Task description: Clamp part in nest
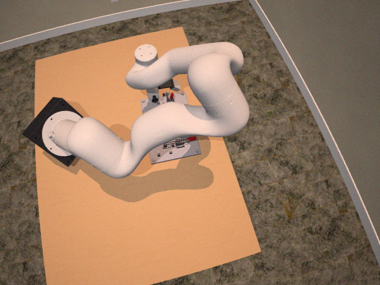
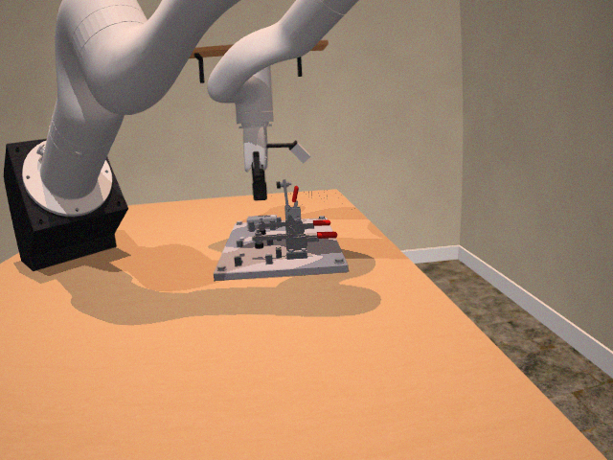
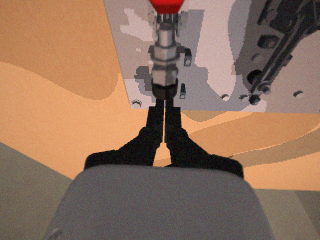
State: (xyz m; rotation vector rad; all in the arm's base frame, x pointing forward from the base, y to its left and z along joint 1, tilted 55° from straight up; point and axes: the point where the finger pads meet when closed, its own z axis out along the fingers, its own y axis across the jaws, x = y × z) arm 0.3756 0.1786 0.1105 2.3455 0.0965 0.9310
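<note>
Now: hand 7 cm above the grey block. Also, from my hand: grey fixture plate (2 cm ahead, 12 cm to the right, 10 cm below).
</note>
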